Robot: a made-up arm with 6 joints. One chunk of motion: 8 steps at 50 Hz.
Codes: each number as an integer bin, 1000 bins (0 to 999) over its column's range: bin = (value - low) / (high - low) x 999, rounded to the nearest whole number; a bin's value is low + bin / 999 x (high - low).
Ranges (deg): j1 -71.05..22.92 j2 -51..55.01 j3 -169.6..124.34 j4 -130.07..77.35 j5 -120.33..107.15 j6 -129.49..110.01
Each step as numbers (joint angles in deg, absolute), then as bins.
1 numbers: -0.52 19.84 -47.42 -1.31 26.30 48.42
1 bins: 750 668 415 620 644 742
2 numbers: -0.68 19.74 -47.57 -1.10 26.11 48.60
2 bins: 748 667 415 621 643 743
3 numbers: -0.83 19.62 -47.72 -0.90 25.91 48.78
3 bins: 747 665 414 622 642 744
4 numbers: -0.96 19.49 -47.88 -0.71 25.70 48.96
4 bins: 745 664 414 623 641 744
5 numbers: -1.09 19.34 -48.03 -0.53 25.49 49.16
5 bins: 744 663 413 624 640 745
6 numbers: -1.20 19.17 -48.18 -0.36 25.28 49.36
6 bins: 743 661 413 625 639 746
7 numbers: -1.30 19.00 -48.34 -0.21 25.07 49.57
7 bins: 742 660 412 625 639 747
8 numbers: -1.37 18.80 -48.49 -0.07 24.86 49.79
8 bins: 741 658 412 626 638 748
